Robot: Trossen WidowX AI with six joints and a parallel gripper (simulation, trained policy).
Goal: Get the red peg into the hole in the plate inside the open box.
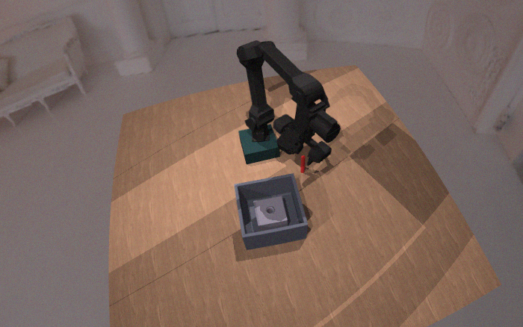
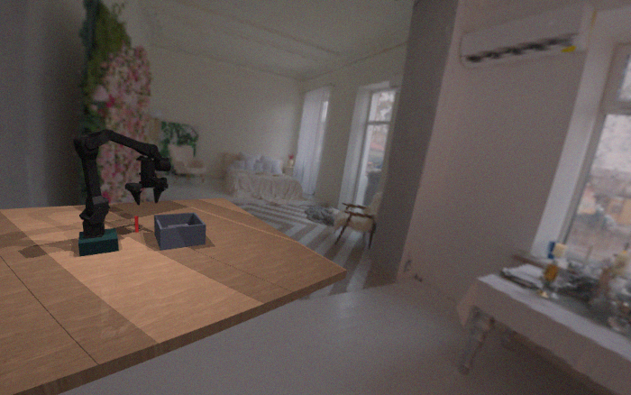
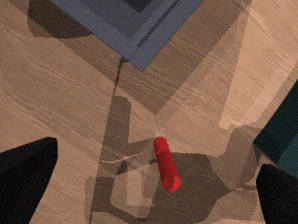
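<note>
Right now my gripper tip is 110 mm above the red peg, 50 mm past it and 30 mm to the right of it. Round my gripper tip: plate (130 mm ahead, 100 mm to the right, 100 mm below); then grey-blue box (130 mm ahead, 120 mm below, 100 mm to the right).
</note>
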